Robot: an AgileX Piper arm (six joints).
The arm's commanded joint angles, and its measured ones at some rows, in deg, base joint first. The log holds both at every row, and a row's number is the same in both.
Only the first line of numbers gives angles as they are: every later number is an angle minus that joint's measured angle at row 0.
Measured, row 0:
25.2 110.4 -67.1 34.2 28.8 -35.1
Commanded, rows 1 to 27:
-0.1 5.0 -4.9 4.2 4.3 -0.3
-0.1 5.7 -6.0 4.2 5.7 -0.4
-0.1 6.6 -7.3 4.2 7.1 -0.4
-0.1 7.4 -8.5 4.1 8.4 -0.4
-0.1 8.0 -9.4 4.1 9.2 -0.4
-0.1 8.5 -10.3 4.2 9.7 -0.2
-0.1 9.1 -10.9 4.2 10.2 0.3
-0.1 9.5 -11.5 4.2 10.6 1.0
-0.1 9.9 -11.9 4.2 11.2 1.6
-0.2 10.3 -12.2 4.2 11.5 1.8
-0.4 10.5 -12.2 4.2 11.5 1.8
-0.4 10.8 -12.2 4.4 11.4 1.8
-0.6 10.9 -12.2 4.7 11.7 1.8
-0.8 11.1 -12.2 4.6 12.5 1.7
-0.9 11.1 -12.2 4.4 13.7 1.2
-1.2 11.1 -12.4 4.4 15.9 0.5
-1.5 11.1 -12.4 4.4 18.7 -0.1
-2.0 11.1 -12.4 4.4 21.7 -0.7
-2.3 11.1 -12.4 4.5 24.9 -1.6
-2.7 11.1 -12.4 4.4 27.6 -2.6
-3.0 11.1 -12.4 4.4 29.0 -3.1
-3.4 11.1 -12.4 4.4 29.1 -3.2
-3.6 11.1 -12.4 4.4 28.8 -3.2
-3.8 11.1 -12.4 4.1 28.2 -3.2
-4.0 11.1 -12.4 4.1 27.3 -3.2
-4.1 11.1 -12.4 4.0 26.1 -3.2
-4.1 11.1 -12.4 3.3 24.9 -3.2
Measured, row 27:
-3.2 11.3 -12.1 4.5 27.5 -2.3
